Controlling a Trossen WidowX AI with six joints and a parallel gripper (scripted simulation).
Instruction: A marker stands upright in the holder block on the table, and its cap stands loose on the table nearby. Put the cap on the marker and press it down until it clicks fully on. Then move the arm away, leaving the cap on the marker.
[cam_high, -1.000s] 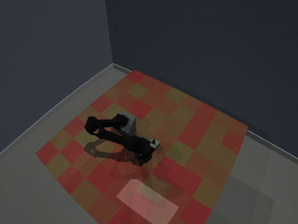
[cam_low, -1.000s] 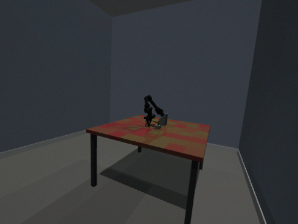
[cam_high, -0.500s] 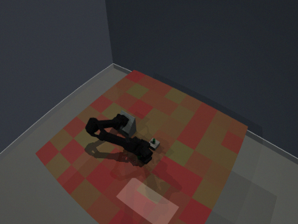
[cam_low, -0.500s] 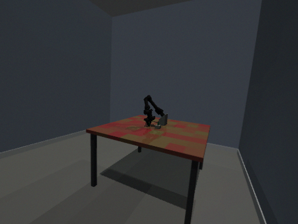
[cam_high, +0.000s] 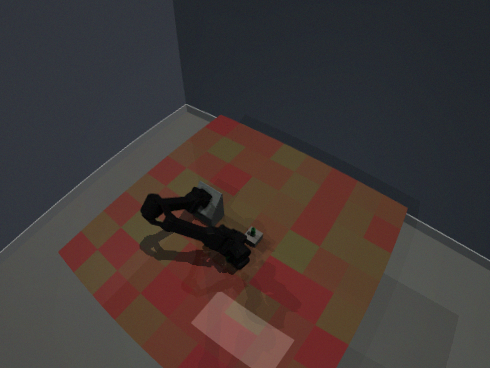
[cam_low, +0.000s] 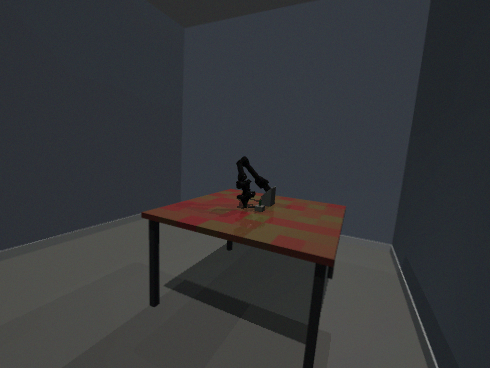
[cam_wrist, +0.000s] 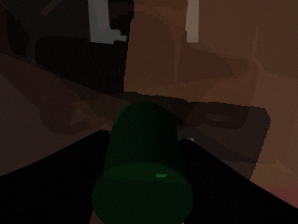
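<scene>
The holder block is 14 cm to the left of my gripper tip, 1 cm ahead of it and 1 cm above it. From my gripper tip the other things lie so: dark green cap 1 cm above.
</scene>
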